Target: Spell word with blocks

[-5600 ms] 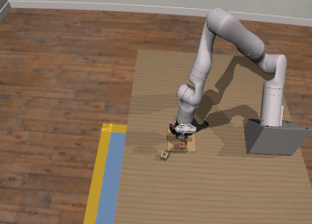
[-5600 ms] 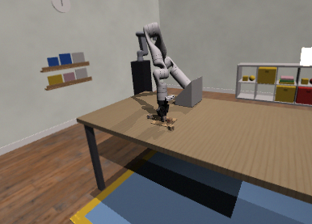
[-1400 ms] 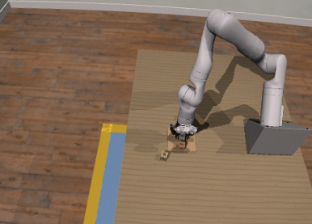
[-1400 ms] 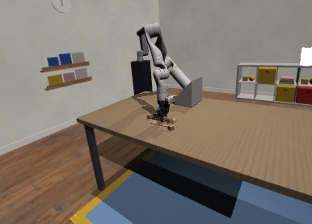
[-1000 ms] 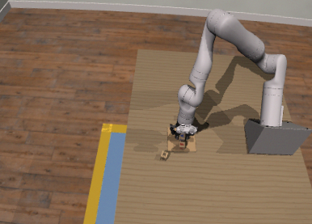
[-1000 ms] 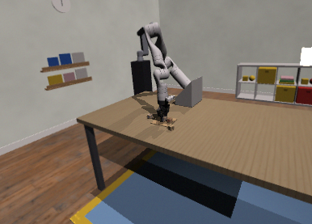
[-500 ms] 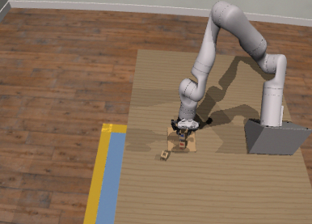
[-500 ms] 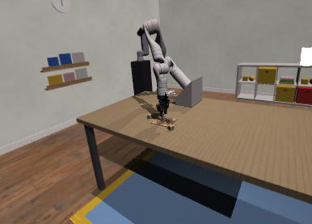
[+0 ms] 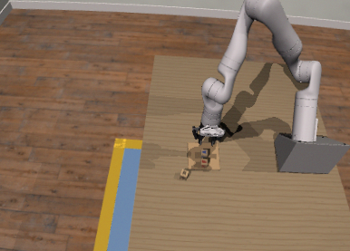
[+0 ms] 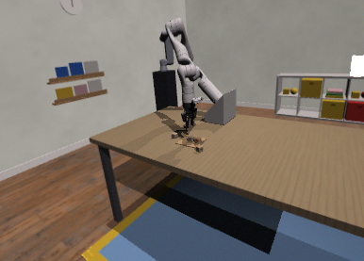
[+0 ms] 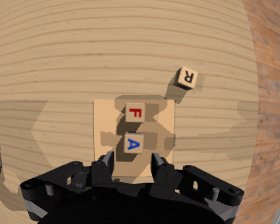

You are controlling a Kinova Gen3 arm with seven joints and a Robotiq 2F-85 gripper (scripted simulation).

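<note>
My gripper is now 100 mm to the right of the R block, 100 mm short of it and 100 mm above it. Also, from my hand: tan mat 110 mm below.
</note>
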